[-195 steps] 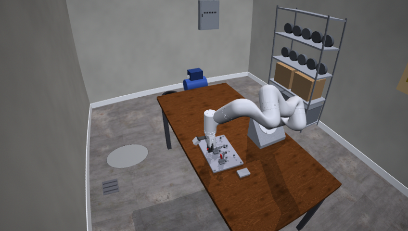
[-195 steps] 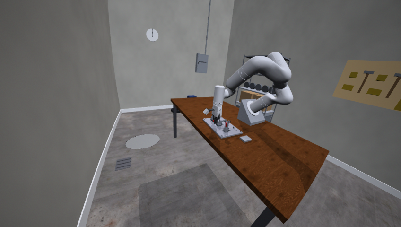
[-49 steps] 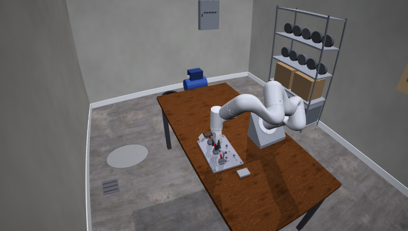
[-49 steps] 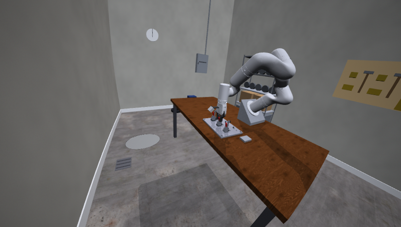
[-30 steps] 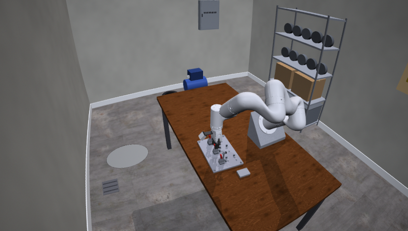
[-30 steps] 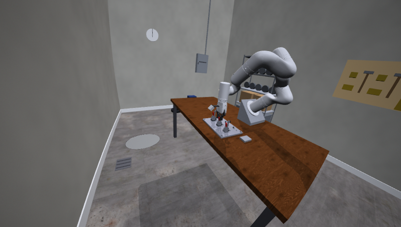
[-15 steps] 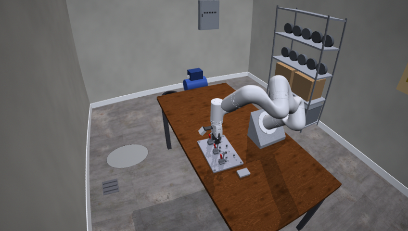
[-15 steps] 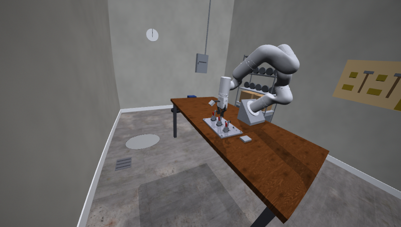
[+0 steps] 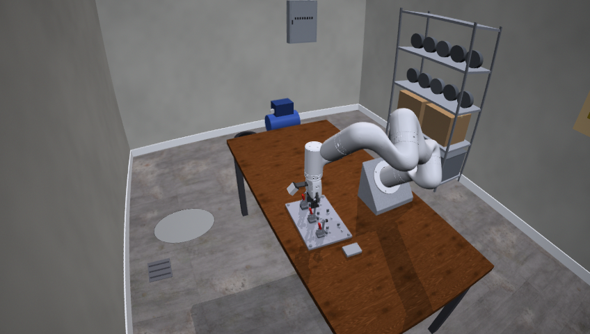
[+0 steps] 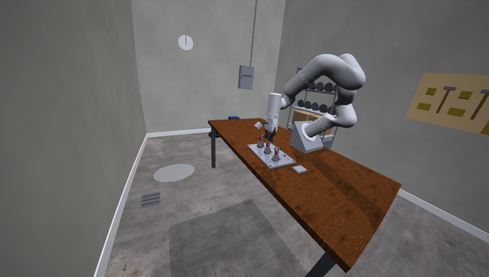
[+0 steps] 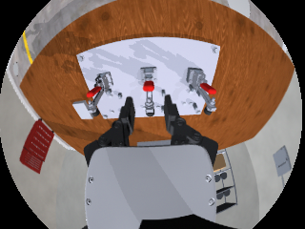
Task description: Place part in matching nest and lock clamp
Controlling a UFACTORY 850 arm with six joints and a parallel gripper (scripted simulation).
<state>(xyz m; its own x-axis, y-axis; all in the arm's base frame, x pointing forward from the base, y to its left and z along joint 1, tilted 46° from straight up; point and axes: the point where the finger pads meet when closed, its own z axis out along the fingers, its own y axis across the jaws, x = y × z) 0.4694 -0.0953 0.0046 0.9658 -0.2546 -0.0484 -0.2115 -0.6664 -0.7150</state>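
Right now the flat grey part is 5 cm behind my hand, 27 cm to the left of it and 14 cm below it. Round my hand: grey fixture plate 3 cm behind, 1 cm to the left, 14 cm below.
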